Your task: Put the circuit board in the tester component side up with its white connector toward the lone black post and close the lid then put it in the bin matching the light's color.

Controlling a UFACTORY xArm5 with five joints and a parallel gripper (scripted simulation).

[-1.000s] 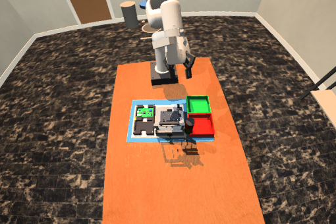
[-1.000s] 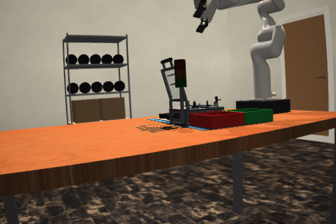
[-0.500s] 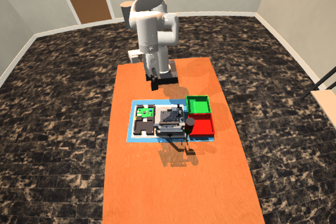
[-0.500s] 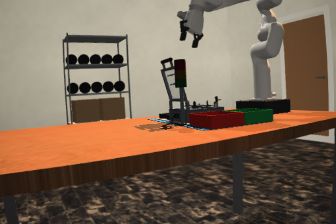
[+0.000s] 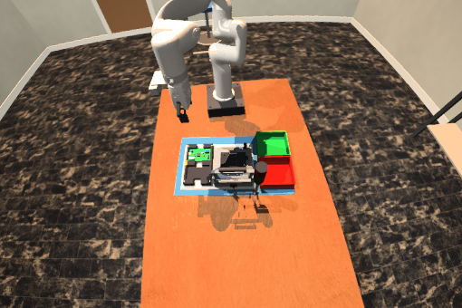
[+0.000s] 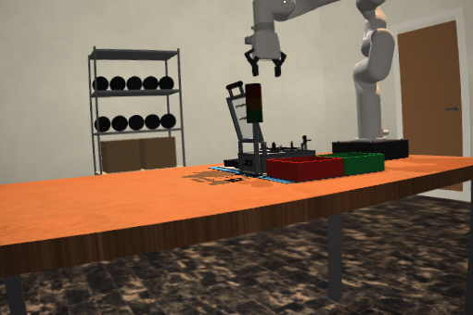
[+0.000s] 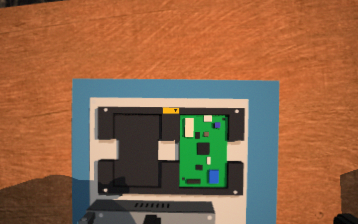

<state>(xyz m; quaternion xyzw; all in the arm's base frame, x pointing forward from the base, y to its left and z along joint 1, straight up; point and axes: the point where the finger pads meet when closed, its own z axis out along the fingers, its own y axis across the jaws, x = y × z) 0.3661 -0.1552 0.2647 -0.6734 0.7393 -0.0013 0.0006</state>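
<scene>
My gripper is now 31 cm above the green circuit board. Also, from my hand: red bin (36 cm to the left, 32 cm below, 14 cm ahead); tester lid (20 cm ahead, 15 cm to the left, 15 cm below); green bin (37 cm to the left, 32 cm below, 1 cm behind).
</scene>
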